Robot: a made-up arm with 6 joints.
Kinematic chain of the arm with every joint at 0, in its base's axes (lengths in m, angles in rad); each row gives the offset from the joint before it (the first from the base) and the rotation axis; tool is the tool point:
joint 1: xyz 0 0 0.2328 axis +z
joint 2: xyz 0 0 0 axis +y
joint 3: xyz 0 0 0.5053 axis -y
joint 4: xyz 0 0 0 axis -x
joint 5: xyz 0.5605 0 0 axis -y
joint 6: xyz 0 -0.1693 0 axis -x
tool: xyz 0 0 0
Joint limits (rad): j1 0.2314..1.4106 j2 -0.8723..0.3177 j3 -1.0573..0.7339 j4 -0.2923..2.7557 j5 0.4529..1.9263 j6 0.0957..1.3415
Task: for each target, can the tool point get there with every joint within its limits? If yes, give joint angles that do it. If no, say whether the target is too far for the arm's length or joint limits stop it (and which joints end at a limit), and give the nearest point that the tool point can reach.
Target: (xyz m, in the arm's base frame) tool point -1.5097 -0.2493 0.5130
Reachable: no: too far | nearest point -0.5635 -0.1170 1.1119 | short by 1.128 m
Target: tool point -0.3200 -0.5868 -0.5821
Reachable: no: joint limits stop it (at a limit: joint 1, joint 2, joint 3, joint 4) | nearest point 0.2504 -0.1076 0.1535 | short by 1.047 m
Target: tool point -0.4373 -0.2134 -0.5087
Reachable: no: joint limits stop it (at a limit: joint 1, joint 2, joint 3, joint 4) | nearest point -0.1023 0.3502 0.1754 | short by 0.948 m
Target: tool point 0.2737 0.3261 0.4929
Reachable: yes | joints 1.1920 -0.2332 -0.8346 0.6605 0.8980 0.5191
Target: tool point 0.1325 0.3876 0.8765
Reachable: yes | joints 1.1869 -0.3080 -0.3180 1.7030 1.6732 0.2720
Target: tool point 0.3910 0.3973 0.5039
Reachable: yes | joints 1.0121 0.0417 -0.5869 0.7752 1.3072 1.2356
